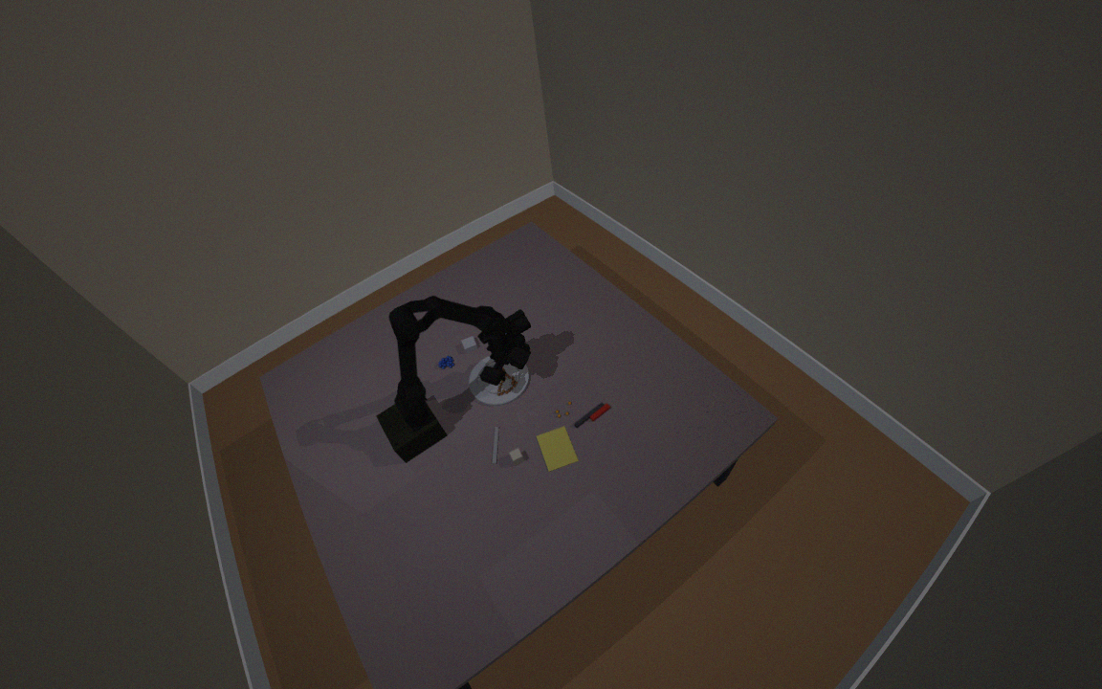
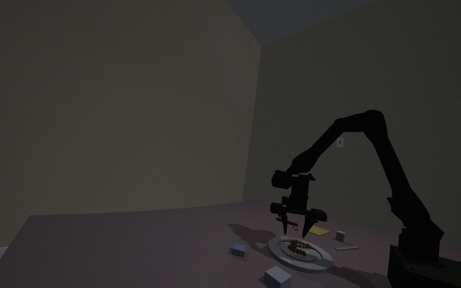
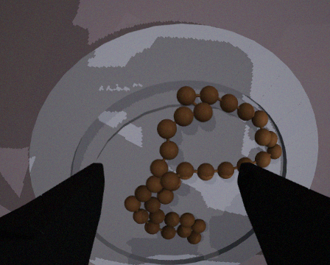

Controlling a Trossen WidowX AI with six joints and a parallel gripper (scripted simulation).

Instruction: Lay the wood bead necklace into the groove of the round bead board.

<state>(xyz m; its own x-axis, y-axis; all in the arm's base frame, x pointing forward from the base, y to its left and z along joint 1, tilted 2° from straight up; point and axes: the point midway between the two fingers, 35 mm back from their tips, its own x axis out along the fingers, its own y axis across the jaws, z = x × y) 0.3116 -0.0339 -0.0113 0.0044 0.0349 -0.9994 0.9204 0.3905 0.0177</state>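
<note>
Now: gripper tip 3 cm to the right of the round bead board, 3 cm past it and 3 cm above it. The rest, counted from my gripper tip: grey block: 22 cm to the left, 3 cm below, 1 cm behind; blue block: 17 cm to the left, 12 cm ahead, 3 cm below; thin stick: 18 cm behind, 15 cm to the right, 4 cm below.
</note>
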